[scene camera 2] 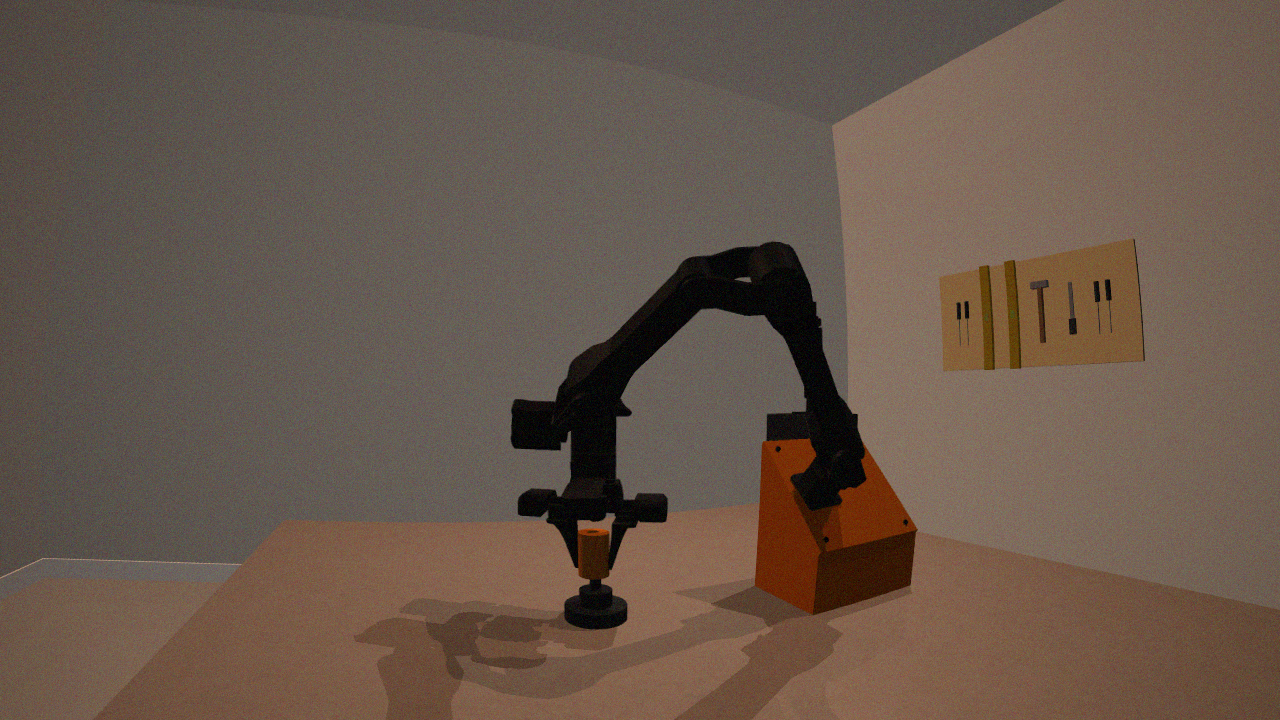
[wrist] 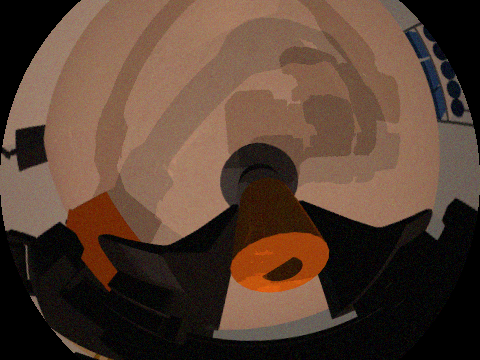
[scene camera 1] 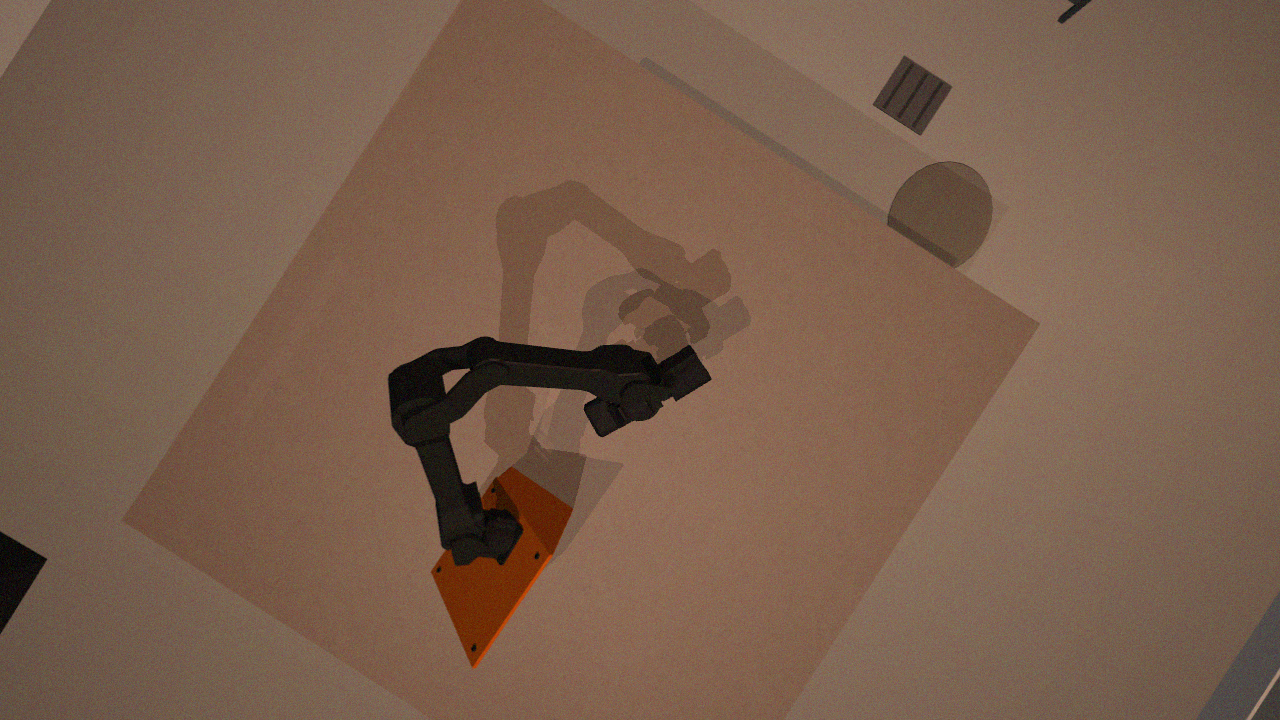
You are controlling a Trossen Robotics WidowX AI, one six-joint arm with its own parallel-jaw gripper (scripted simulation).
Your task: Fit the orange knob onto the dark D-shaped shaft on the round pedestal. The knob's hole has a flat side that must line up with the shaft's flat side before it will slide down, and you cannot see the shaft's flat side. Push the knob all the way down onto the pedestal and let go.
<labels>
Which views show the orange knob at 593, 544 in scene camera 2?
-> Scene camera 2 and the wrist view only.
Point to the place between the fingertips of my gripper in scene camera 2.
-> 593, 568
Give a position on an orange knob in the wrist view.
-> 277, 247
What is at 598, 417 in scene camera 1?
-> My gripper.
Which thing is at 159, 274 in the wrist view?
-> My gripper.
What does my gripper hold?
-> An orange knob.
</labels>
